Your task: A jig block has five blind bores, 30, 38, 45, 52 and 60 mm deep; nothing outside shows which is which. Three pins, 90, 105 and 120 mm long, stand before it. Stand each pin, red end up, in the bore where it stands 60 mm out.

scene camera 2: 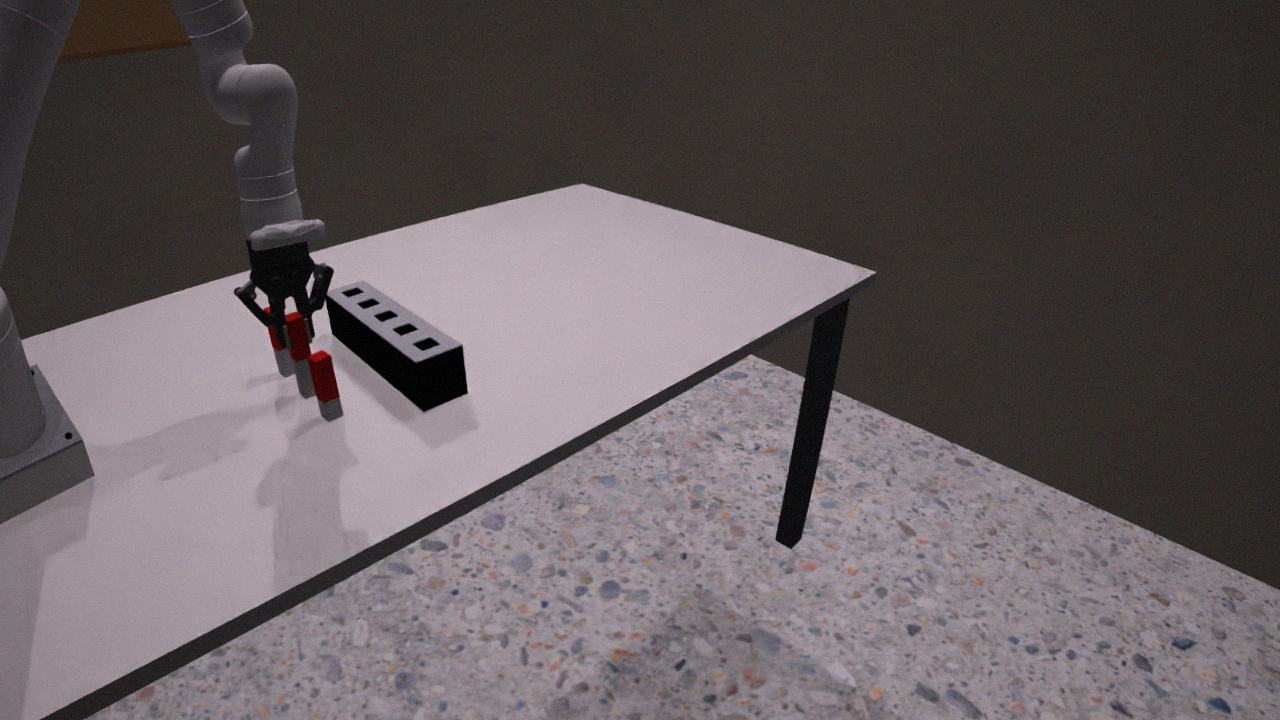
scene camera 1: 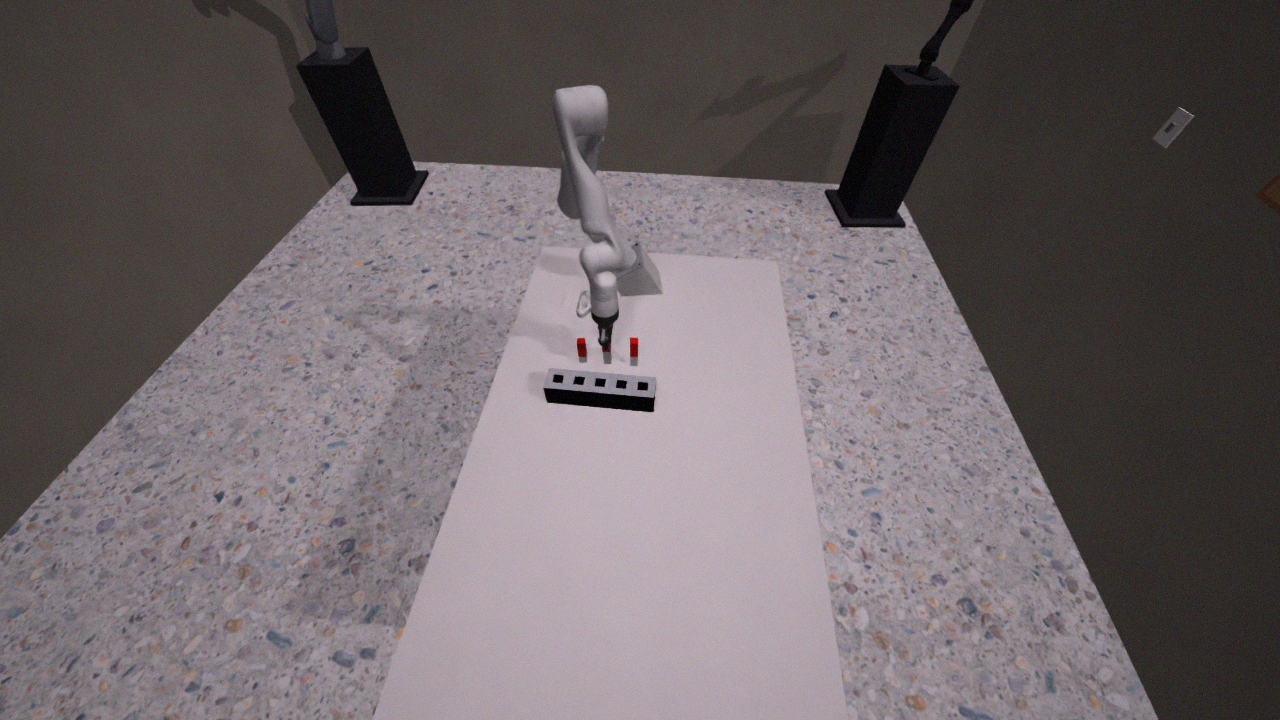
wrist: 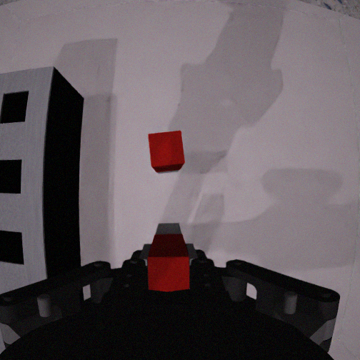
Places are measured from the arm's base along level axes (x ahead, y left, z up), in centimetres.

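Where they show: gripper, fingertip midpoint: (scene camera 2: pixel 298 345) (scene camera 1: pixel 607 345); arm's base, link origin: (scene camera 2: pixel 3 424) (scene camera 1: pixel 624 261).
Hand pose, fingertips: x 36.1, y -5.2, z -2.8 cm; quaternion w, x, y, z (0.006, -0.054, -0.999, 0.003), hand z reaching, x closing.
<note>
Each offset is from my fingertips to the top centre of the thing. Level surfaces: height alone.
The middle pin @[dx +0.0, dy -0.2, dz +4.5 cm] (scene camera 1: pixel 606 358) (scene camera 2: pixel 297 338) (wrist: pixel 169 274) is upright, red end up, apparently standing on the table. My gripper (scene camera 1: pixel 605 345) (scene camera 2: pixel 296 336) (wrist: pixel 168 256) points down and is shut on its upper, red part. A second pin @[dx -0.7, dy -7.8, dz +1.4 cm] (scene camera 1: pixel 581 347) (scene camera 2: pixel 323 376) (wrist: pixel 166 151) stands upright at left in scene view 1. A third pin @[dx +0.8, dy +8.0, dz +2.9 cm] (scene camera 1: pixel 633 347) (scene camera 2: pixel 284 361) stands upright at right there, partly behind a finger in scene view 2 and hidden in the wrist view. The jig block @[dx +13.5, dy -1.6, dz -0.1 cm] (scene camera 1: pixel 599 399) (scene camera 2: pixel 393 362) (wrist: pixel 62 175) lies alongside the row; its five square bores show dark, their depths hidden.
The arm's base (scene camera 1: pixel 642 273) (scene camera 2: pixel 53 474) stands on the white table @[dz -7.6 cm] (scene camera 1: pixel 644 555) (scene camera 2: pixel 572 268), behind the pins as seen in scene view 1. The jig block is close beside the pins on the other side. Two black pedestals (scene camera 1: pixel 362 125) (scene camera 1: pixel 895 143) stand beyond the table.
</note>
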